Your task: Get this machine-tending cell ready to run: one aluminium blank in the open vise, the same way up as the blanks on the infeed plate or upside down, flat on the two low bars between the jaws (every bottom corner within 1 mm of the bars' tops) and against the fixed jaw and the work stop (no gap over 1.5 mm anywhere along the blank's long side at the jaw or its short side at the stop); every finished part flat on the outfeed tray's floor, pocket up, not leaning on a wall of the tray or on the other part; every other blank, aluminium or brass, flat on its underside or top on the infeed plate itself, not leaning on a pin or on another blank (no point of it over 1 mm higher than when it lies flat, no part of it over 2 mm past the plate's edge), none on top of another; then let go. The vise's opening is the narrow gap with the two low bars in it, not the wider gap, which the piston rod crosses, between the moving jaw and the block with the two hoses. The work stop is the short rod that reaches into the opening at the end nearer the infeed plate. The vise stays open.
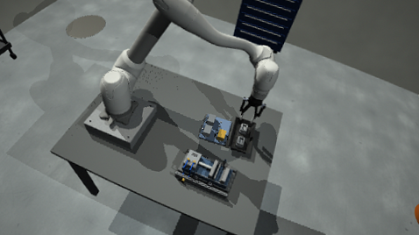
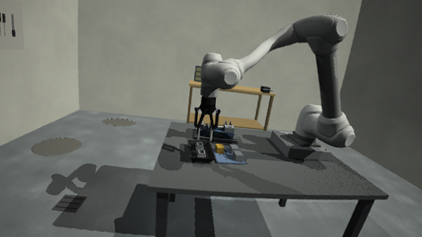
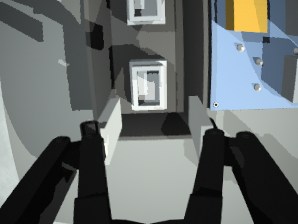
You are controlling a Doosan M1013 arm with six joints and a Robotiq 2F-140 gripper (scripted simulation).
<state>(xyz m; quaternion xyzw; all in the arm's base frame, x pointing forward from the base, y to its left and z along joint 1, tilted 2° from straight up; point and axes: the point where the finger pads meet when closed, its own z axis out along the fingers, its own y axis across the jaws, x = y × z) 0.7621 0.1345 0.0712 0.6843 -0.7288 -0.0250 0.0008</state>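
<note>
The aluminium blank lies 210 mm behind my hand, 120 mm below it and 10 mm to the left of it. The rest, counted from my hand: blue infeed plate 160 mm behind, 140 mm below, 40 mm to the right; brass blank 120 mm below, 120 mm behind, 90 mm to the right; piston rod 350 mm to the right, 180 mm behind, 70 mm below.
</note>
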